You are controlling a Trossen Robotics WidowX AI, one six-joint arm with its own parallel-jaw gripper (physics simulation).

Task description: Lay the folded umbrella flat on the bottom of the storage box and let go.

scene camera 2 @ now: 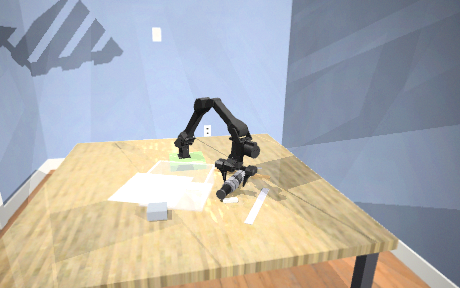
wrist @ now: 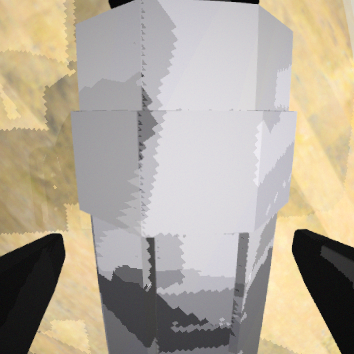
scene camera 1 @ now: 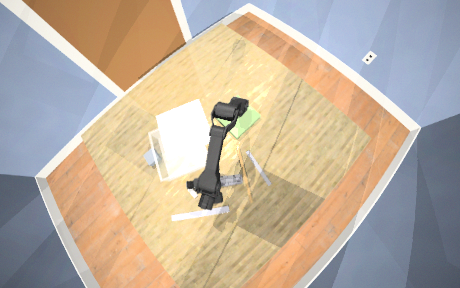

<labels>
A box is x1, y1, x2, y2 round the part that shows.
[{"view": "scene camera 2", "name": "storage box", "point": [186, 186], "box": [135, 160, 214, 211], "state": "touched by my gripper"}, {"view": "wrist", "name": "my gripper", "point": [179, 243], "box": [0, 228, 353, 353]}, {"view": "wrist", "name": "folded umbrella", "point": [183, 143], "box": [70, 0, 296, 353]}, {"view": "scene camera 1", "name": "storage box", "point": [179, 149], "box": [148, 114, 207, 181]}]
</labels>
